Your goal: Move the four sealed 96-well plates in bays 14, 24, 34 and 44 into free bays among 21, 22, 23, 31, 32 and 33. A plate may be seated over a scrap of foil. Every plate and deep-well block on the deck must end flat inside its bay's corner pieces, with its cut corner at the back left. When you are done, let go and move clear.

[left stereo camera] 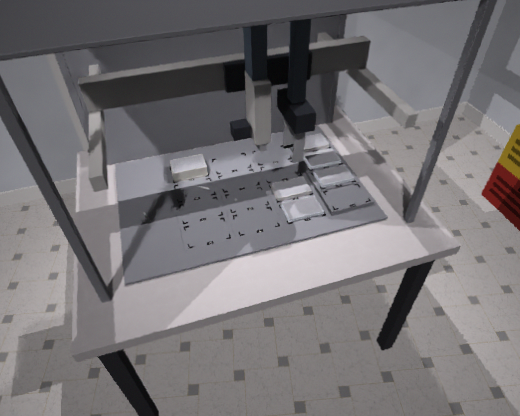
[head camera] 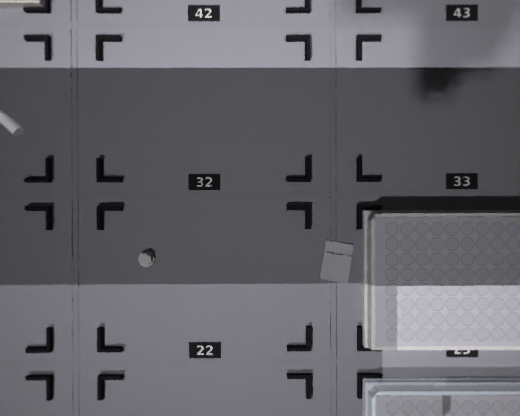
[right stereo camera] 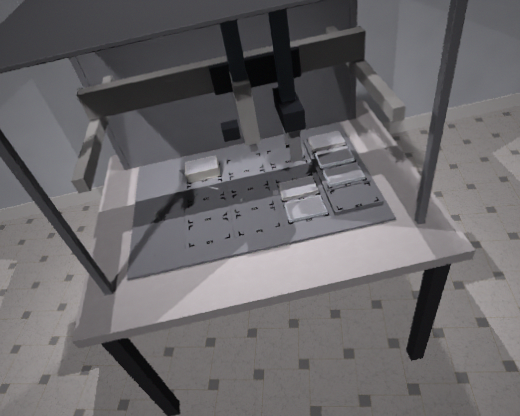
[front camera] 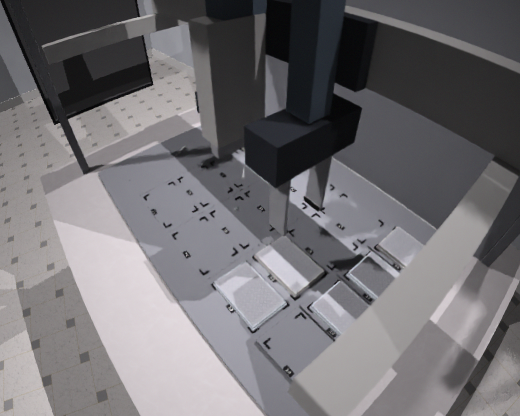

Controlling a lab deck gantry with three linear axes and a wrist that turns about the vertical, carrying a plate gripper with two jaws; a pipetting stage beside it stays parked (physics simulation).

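Where they show: gripper, fingertip midpoint: [left stereo camera: 293, 153] [right stereo camera: 293, 153] [front camera: 295, 216]; robot's base, link origin: [left stereo camera: 189, 247] [right stereo camera: 190, 245] [front camera: 145, 197].
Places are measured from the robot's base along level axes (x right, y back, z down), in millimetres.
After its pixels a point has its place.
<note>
My gripper [front camera: 298, 218] {x -150, y -392, z -160 mm} [left stereo camera: 293, 152] {x -150, y -392, z -160 mm} is open and empty, raised over the deck behind bay 23. A pale plate [front camera: 290, 265] {x -146, y -399, z -14 mm} [head camera: 450, 280] {x -151, y -377, z -14 mm} [left stereo camera: 292, 188] {x -141, y -394, z -14 mm} [right stereo camera: 298, 189] {x -135, y -391, z -14 mm} lies in bay 23, looking flat, its cut corner at the back left. The plate in bay 24 [front camera: 337, 305] {x -145, y -528, z -29 mm} [left stereo camera: 333, 175] {x -145, y -552, z -29 mm} [right stereo camera: 344, 174] {x -142, y -557, z -29 mm}, the plate in bay 34 [front camera: 372, 275] {x -249, y -533, z -29 mm} [left stereo camera: 322, 160] {x -238, y -550, z -29 mm} [right stereo camera: 335, 157] {x -244, y -556, z -29 mm} and the plate in bay 44 [front camera: 400, 245] {x -360, y -531, z -29 mm} [left stereo camera: 316, 142] {x -351, y -575, z -29 mm} [right stereo camera: 326, 141] {x -352, y -553, z -29 mm} stand in the right column. Bay 14 holds no plate. Bays 22 and 32 hold no plate in the head view.
Another plate [front camera: 250, 295] {x -40, y -400, z -14 mm} [left stereo camera: 302, 207] {x -41, y -392, z -15 mm} [right stereo camera: 306, 207] {x -40, y -395, z -14 mm} is in bay 13. A thick block [left stereo camera: 189, 167] {x -338, y -66, z -42 mm} [right stereo camera: 202, 169] {x -333, y -68, z -42 mm} stands at the back left. A foil scrap [head camera: 336, 261] {x -160, y -312, z -1 mm} lies left of bay 23, a small round piece [head camera: 146, 257] {x -164, y -192, z -4 mm} in bay 22. The pipetting stage [front camera: 225, 85] hangs left of my gripper.
</note>
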